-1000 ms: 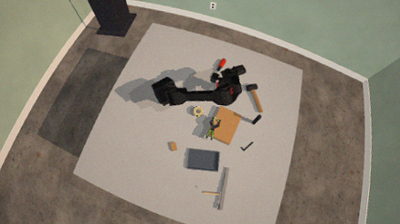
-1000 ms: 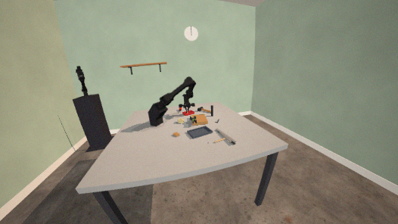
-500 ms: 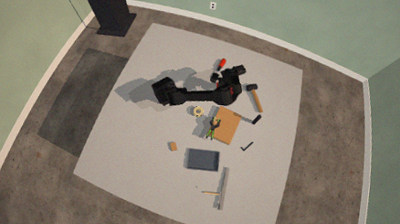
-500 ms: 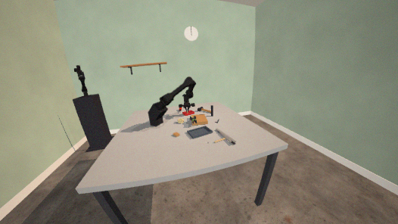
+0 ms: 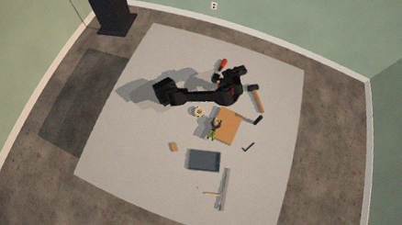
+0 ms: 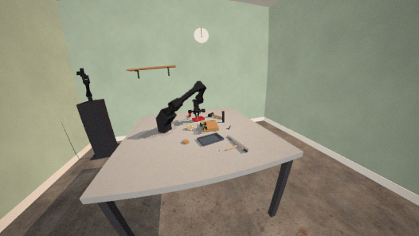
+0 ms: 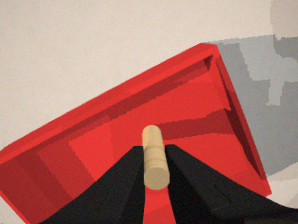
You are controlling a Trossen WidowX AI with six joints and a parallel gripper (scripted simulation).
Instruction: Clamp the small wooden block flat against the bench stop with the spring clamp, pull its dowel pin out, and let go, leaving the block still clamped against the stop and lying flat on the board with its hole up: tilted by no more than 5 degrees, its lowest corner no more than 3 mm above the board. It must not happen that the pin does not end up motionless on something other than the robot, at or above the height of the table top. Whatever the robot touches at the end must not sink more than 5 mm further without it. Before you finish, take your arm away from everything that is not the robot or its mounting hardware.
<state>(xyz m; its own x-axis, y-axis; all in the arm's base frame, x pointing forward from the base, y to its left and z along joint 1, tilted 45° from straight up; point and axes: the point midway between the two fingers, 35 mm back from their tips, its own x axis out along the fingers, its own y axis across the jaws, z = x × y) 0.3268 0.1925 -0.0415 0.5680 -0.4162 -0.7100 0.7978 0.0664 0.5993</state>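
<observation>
Now: hand 4 cm above the dowel pin. From my hand the other things lie so: grey bolt 10 cm behind, 11 cm to the right, 6 cm below; then red tray 2 cm ahead, 1 cm to the left, 5 cm below; then bench stop 2 cm behind, 22 cm to the right, 2 cm below.
</observation>
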